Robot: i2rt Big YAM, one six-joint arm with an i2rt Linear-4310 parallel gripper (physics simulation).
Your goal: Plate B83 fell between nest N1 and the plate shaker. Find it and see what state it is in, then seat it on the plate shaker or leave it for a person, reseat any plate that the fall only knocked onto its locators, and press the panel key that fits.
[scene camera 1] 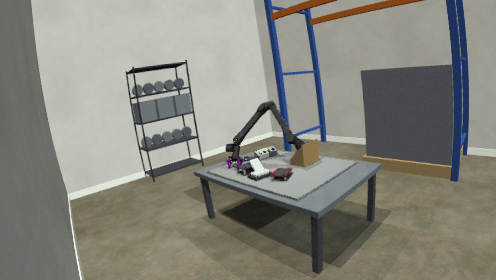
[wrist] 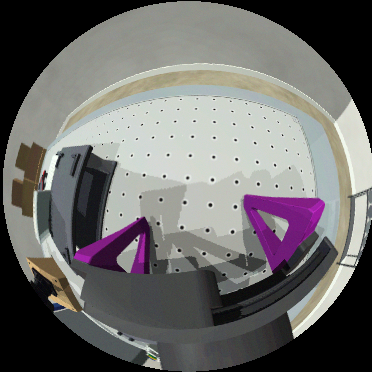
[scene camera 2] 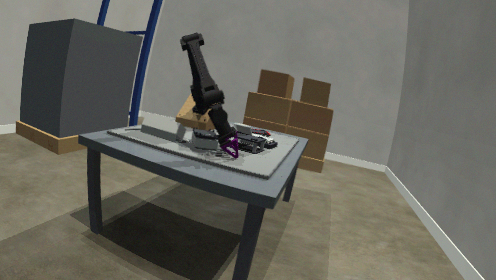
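Seen in the pictures: gripper, fingertip midpoint: [scene camera 1: 233, 168] [wrist: 195, 212] [scene camera 2: 237, 154]; arm's base at its link origin: [scene camera 1: 302, 148] [scene camera 2: 203, 106].
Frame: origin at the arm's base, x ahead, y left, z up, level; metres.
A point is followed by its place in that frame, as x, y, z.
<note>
My gripper [scene camera 1: 234, 162] {0.428, -0.436, -0.118} [scene camera 2: 231, 148] {0.428, -0.436, -0.118} [wrist: 195, 212] {0.428, -0.436, -0.118} has purple fingers, spread wide with nothing between them, low over the perforated grey board [scene camera 1: 305, 185] {0.346, 0.347, -0.125} [wrist: 200, 145] {0.499, -0.427, -0.126}. A dark raised stand [scene camera 1: 244, 169] {0.462, -0.202, -0.076} [scene camera 2: 251, 144] {0.388, -0.151, -0.122} [wrist: 69, 195] {0.411, -0.309, -0.069} with a flat top is left of the fingers in the wrist view. A grey block [scene camera 2: 204, 143] {0.290, -0.468, -0.102} with a dark top stands close by the gripper in the second scene view. I cannot tell which is nest N1 or the plate shaker. The panel [scene camera 1: 265, 152] {0.073, -0.421, -0.068} with coloured keys stands behind them. Plate B83 cannot be made out.
A dark unit with an upright white lid [scene camera 1: 256, 165] {0.359, -0.178, -0.069} and a red-rimmed dark unit [scene camera 1: 283, 173] {0.329, 0.110, -0.090} stand near the dark stand. A wooden block [scene camera 1: 310, 154] {-0.024, 0.062, -0.048} [scene camera 2: 187, 119] {-0.041, -0.092, -0.083} stands at the arm's base. A long grey block [scene camera 2: 160, 133] {0.069, -0.498, -0.106} lies further left in the second scene view.
</note>
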